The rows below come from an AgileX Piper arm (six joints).
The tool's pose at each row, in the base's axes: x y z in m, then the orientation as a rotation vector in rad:
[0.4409, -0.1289, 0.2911, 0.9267, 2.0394, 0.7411]
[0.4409, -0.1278, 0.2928, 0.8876, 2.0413, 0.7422]
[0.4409, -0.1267, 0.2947, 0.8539, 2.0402, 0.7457]
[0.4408, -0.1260, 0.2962, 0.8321, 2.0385, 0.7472]
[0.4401, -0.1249, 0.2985, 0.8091, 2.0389, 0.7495]
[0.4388, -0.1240, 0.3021, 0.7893, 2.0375, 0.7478]
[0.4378, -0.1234, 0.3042, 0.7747, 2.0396, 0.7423]
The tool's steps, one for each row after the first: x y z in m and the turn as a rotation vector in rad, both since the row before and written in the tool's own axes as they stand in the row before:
[0.0002, 0.0019, -0.0007, -0.0156, 0.0019, -0.0276]
[0.0001, 0.0020, -0.0008, -0.0160, 0.0009, -0.0227]
[-0.0001, 0.0015, -0.0007, -0.0104, -0.0004, -0.0149]
[0.0001, 0.0022, -0.0015, -0.0103, 0.0019, -0.0156]
[-0.0003, 0.0028, -0.0027, -0.0076, -0.0014, -0.0147]
[-0.0001, 0.0016, -0.0017, -0.0018, -0.0002, -0.0127]

